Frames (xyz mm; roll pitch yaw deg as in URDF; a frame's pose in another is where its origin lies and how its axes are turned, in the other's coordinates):
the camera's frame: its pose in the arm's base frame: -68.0 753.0 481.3 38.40 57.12 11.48
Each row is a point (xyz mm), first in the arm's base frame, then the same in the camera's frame.
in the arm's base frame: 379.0 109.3 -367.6
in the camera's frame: 881.2 -688.7 289.9
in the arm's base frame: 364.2 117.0 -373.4
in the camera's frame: 879.0 -689.2 272.4
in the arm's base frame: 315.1 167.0 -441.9
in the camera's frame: 915.8 -686.1 181.6
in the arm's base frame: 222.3 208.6 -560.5
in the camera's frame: 970.5 -722.8 40.0
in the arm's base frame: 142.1 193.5 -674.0
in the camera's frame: 1021.6 -802.7 -62.7
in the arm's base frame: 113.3 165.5 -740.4
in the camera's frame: 1059.0 -859.8 -99.8
